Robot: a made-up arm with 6 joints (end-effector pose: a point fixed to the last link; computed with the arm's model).
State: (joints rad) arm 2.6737 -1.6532 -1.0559 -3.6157 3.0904 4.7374
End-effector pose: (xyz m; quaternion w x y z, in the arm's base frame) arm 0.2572 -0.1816 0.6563 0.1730 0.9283 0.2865 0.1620
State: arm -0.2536 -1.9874 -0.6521 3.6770 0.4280 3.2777
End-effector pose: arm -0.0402 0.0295 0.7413 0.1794 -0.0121 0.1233 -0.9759
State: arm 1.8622 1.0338 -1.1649 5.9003 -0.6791 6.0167
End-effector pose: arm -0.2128 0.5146 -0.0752 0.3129 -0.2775 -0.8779 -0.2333
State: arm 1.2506 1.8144 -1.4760 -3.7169 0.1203 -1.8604
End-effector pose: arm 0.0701 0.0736 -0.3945 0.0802 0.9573 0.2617 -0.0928
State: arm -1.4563 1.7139 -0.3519 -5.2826 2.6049 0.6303
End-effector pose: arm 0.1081 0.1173 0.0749 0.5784 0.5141 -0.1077 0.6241
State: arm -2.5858 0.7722 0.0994 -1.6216 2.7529 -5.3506
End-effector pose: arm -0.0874 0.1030 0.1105 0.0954 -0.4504 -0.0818 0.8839
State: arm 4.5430 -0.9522 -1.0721 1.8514 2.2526 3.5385
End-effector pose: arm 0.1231 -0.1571 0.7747 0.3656 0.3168 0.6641 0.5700
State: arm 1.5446 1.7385 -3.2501 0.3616 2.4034 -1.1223
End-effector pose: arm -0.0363 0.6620 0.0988 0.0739 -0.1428 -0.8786 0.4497
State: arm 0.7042 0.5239 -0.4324 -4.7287 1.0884 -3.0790
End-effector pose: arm 0.1295 0.1928 -0.1085 0.4932 -0.3978 -0.7564 -0.1626
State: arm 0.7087 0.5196 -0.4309 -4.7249 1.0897 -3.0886
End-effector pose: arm 0.1292 0.1942 -0.1075 0.4924 -0.3932 -0.7586 -0.1661
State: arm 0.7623 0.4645 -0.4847 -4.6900 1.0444 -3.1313
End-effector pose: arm 0.1614 0.2327 -0.0923 0.4541 -0.3492 -0.7931 -0.2070
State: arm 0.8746 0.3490 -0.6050 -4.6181 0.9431 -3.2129
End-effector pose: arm 0.2152 0.3229 -0.0369 0.3718 -0.2550 -0.8423 -0.2955
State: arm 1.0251 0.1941 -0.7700 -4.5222 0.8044 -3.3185
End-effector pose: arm 0.2447 0.4433 0.0826 0.2682 -0.1327 -0.8580 -0.4175
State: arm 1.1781 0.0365 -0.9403 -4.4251 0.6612 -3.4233
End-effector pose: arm 0.2232 0.5371 0.2444 0.1795 -0.0271 -0.8216 -0.5404
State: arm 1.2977 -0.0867 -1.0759 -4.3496 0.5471 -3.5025
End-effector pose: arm 0.1783 0.5736 0.3873 0.1268 0.0343 -0.7639 -0.6318
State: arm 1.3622 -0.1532 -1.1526 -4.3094 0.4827 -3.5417
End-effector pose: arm 0.1484 0.5767 0.4678 0.1055 0.0574 -0.7245 -0.6788
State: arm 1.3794 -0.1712 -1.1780 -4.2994 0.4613 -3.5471
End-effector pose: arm 0.1406 0.5752 0.4921 0.1004 0.0603 -0.7125 -0.6918
